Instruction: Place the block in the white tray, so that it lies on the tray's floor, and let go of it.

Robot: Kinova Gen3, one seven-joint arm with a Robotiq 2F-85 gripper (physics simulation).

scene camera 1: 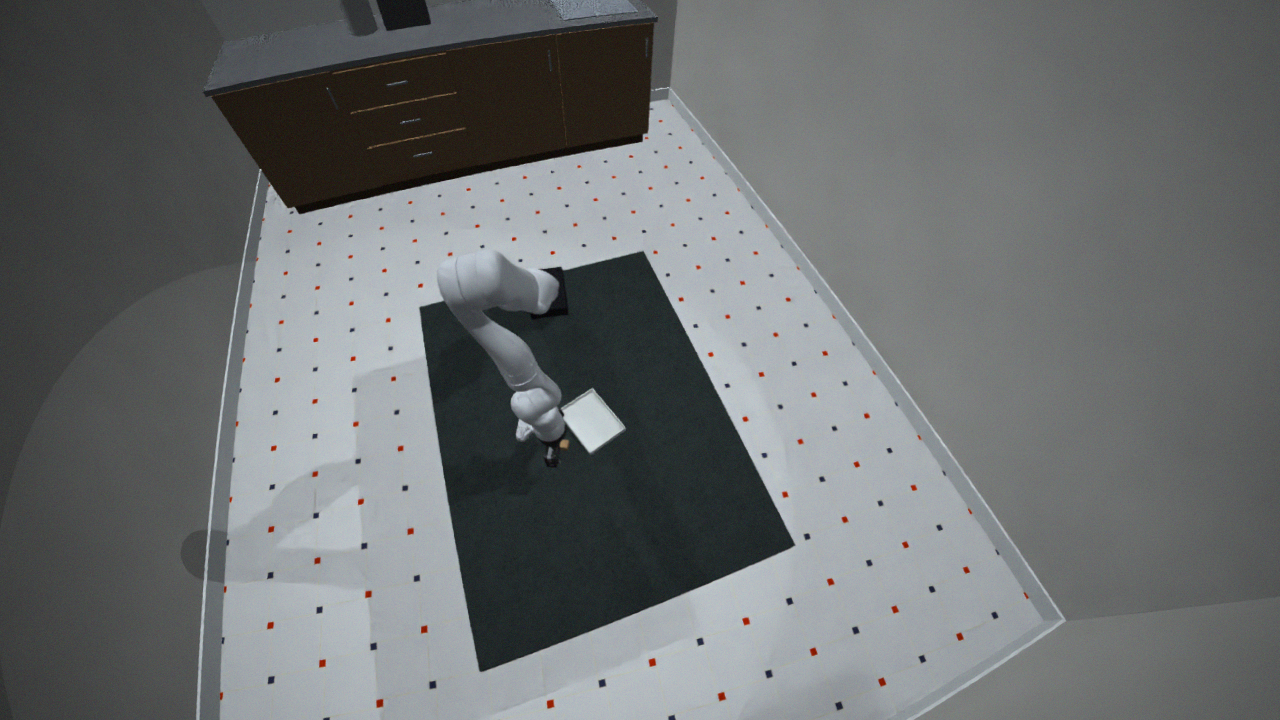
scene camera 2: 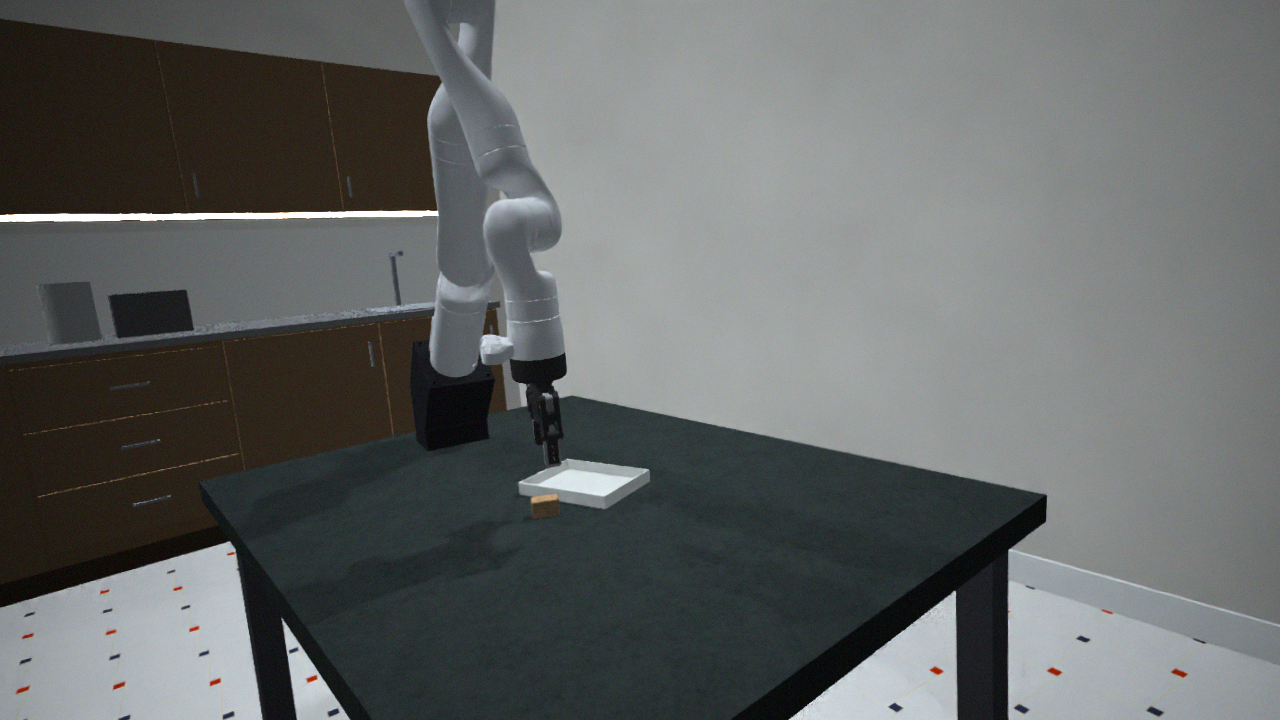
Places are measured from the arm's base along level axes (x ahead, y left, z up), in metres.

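Pixels of known places: gripper, fingertip midpoint: (scene camera 1: 558, 445) (scene camera 2: 547, 454); arm's base, origin of the base link: (scene camera 2: 454, 360).
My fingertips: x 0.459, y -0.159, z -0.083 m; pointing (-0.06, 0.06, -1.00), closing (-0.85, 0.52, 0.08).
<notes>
Ahead of a thing's pixels: the offset from my fingertips to its top centre. Level surfaces: height alone.
A small tan block {0.077 m down, 0.035 m back, 0.015 m left} (scene camera 1: 563, 442) (scene camera 2: 543, 506) lies on the dark table {0.102 m down} (scene camera 1: 582, 555) (scene camera 2: 626, 590), outside the white tray {0.082 m down, 0.066 m back, 0.126 m left} (scene camera 1: 592, 419) (scene camera 2: 573, 495) and right beside its near left corner. The tray is shallow, square and empty. My gripper (scene camera 1: 549, 455) (scene camera 2: 550, 456) is open and holds nothing. It points straight down and hangs a little above the table, by the tray's left edge and close to the block, without touching it.
The arm's black base (scene camera 1: 550, 293) (scene camera 2: 450, 407) stands at the table's far edge. Brown kitchen cabinets (scene camera 1: 429, 107) (scene camera 2: 133, 429) with a counter line the back wall. A dotted white floor surrounds the table.
</notes>
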